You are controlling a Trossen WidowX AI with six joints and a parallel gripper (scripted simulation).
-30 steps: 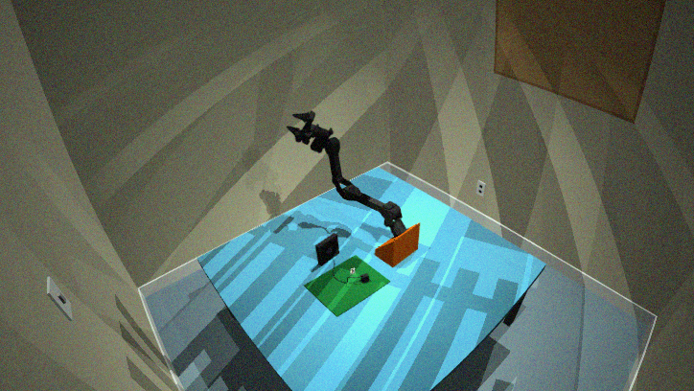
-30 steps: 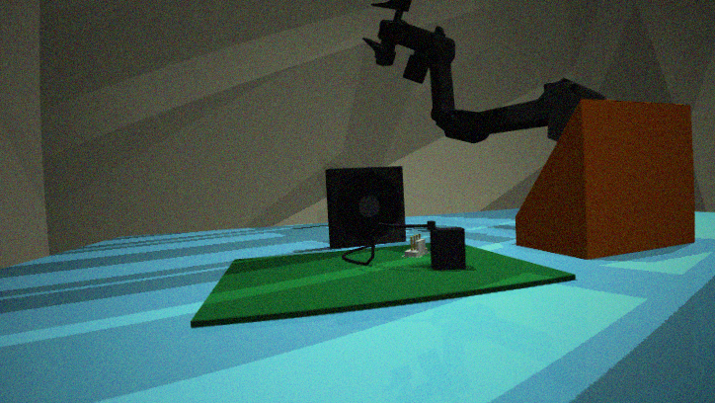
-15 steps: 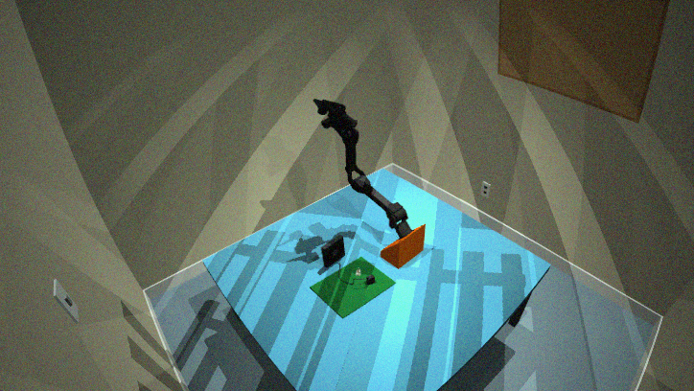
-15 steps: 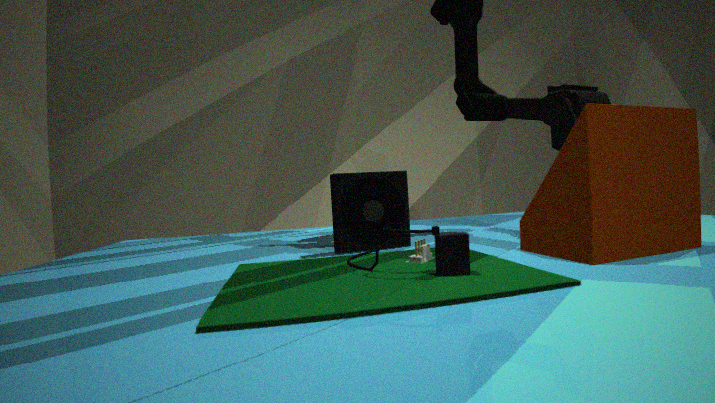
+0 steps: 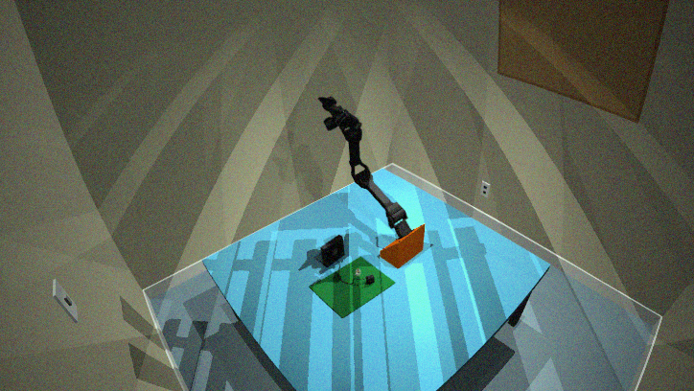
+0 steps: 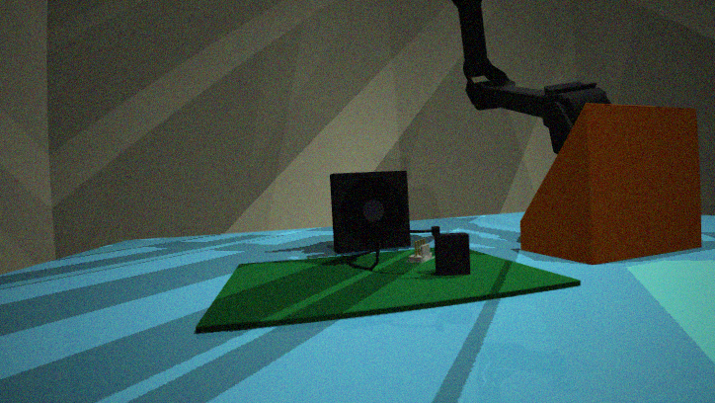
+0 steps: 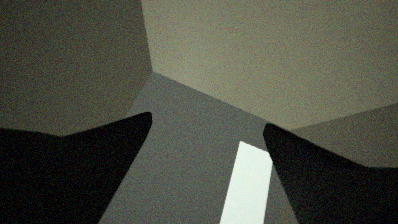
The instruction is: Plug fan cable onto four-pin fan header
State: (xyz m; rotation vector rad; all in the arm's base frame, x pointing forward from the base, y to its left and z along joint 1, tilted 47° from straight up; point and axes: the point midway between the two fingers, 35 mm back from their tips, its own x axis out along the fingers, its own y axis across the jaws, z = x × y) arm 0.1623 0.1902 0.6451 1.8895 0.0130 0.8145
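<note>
Right now my gripper tip is 700 mm above the black plug, 350 mm to the right of it and 140 mm short of it. Round my gripper tip: fan header: 720 mm below, 270 mm to the left, 130 mm ahead; black fan: 660 mm below, 140 mm ahead, 130 mm to the left; green board: 740 mm below, 300 mm to the left, 200 mm ahead.
</note>
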